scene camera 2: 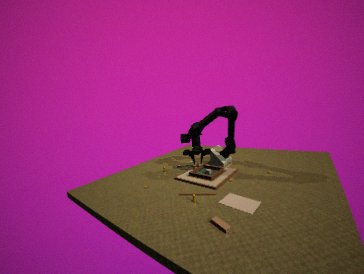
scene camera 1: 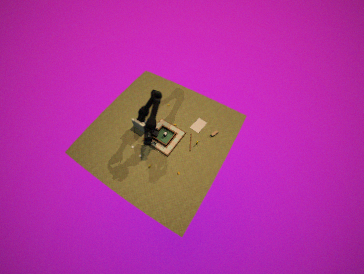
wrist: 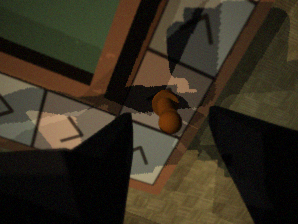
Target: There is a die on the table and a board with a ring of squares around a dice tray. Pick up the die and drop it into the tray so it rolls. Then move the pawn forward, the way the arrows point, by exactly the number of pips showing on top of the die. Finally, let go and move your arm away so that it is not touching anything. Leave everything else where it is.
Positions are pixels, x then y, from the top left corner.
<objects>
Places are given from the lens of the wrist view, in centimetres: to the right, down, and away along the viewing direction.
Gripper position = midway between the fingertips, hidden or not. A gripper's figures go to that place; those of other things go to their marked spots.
my gripper (wrist: 170, 117): 1, 0, 11
orange pawn (wrist: 165, 104): 1, 0, 12
</objects>
